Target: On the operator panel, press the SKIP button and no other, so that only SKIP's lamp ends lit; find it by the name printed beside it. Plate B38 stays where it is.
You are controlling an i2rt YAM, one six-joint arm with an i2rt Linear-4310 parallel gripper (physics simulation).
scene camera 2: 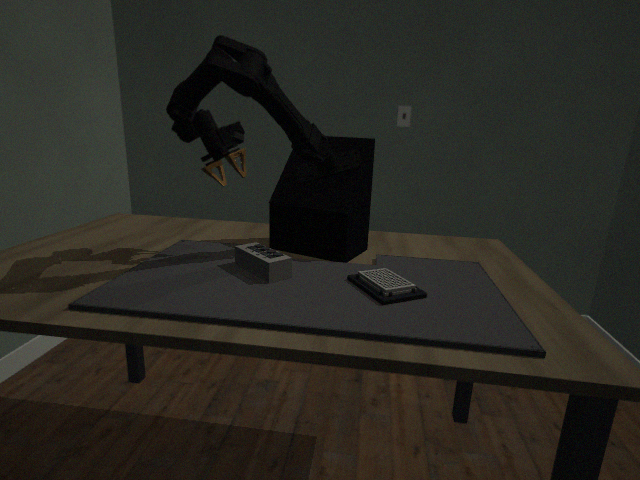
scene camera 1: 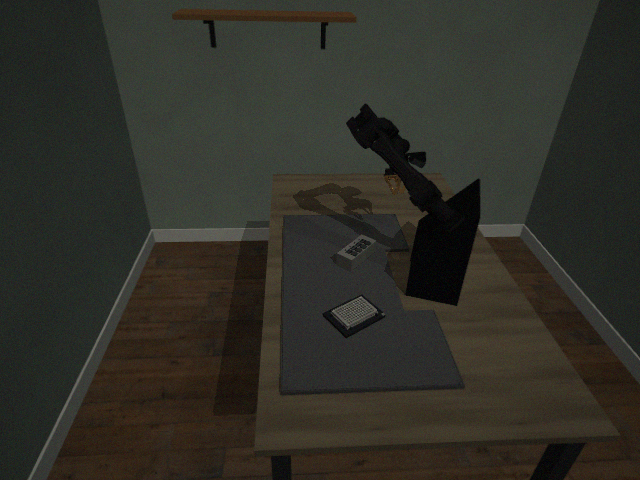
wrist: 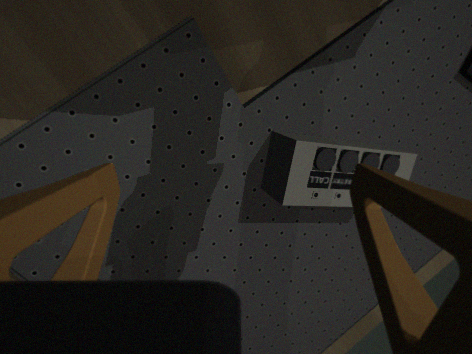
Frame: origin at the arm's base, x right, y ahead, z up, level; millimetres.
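Seen in the pictures: gripper, fingertip midpoint: (scene camera 2: 234, 181) (scene camera 1: 398, 194) (wrist: 235, 176); arm's base, origin of the base link: (scene camera 2: 328, 167) (scene camera 1: 447, 219).
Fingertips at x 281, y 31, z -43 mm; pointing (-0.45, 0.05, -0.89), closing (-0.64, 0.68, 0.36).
Note:
Offsets run from my fingertips to a thing's top centre. Level surfaces: height alone.
The operator panel @[dz -150, dx -82, dy +195 mm] (scene camera 1: 355, 250) (scene camera 2: 263, 261) (wrist: 298, 172) is a light grey box with a row of dark round buttons on top, standing on the grey mat. In the wrist view the end label reads CALL and the one beside it looks like RETRY; the other labels are hidden behind a finger, so SKIP cannot be read. No lamp looks lit where lamps show. The plate B38 @[dz -180, dx -376, dy +324 mm] (scene camera 1: 355, 312) (scene camera 2: 386, 280), white with a grid of wells, lies on a black holder on the mat. My gripper (scene camera 2: 235, 180) (wrist: 235, 176) is open and empty, high above the table, off to the panel's CALL-end side.
The grey perforated mat @[dz -206 mm] (scene camera 1: 330, 361) (scene camera 2: 310, 304) (wrist: 270, 260) lies on the wooden table @[dz -219 mm] (scene camera 1: 516, 372) (scene camera 2: 444, 242). The black arm base (scene camera 1: 442, 263) (scene camera 2: 320, 206) stands at the table's rear side, beside the mat. A wooden shelf (scene camera 1: 263, 16) hangs on the wall.

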